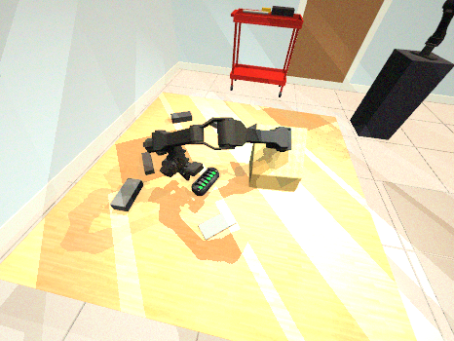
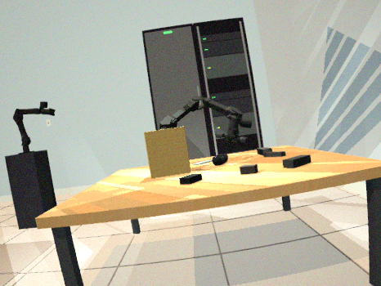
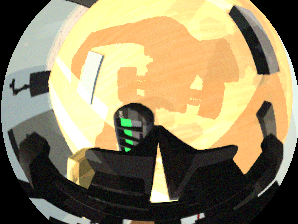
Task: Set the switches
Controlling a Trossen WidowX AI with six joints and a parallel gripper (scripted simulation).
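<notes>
Right now my gripper tip is 16 cm past the pale flat plate, 15 cm to the right of it and 6 cm above it. The rest, counted from my gripper tip: slim grey module 24 cm ahead, 10 cm to the right, 5 cm below.
</notes>
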